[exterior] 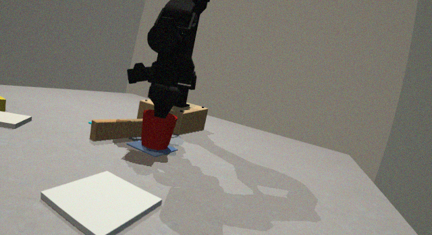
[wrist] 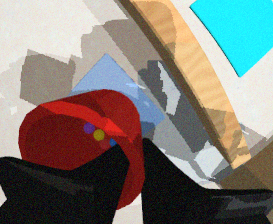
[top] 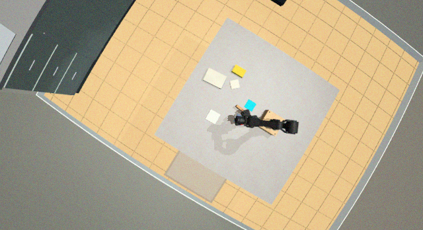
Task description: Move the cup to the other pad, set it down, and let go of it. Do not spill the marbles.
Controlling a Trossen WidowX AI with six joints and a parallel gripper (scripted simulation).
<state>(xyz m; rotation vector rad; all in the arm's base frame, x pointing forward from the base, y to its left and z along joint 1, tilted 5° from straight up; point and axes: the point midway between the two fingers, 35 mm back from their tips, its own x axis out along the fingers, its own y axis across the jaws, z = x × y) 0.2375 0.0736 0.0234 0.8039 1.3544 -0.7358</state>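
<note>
My gripper tip is now 3 cm short of the blue pad, 2 cm to the right of it and 5 cm above it. The rest, counted from my gripper tip: red cup (3 cm ahead, 2 cm to the left); then cyan pad (1 cm behind, 15 cm to the right, 5 cm below); then wooden bar (1 cm ahead, 7 cm to the right, 3 cm below).
</note>
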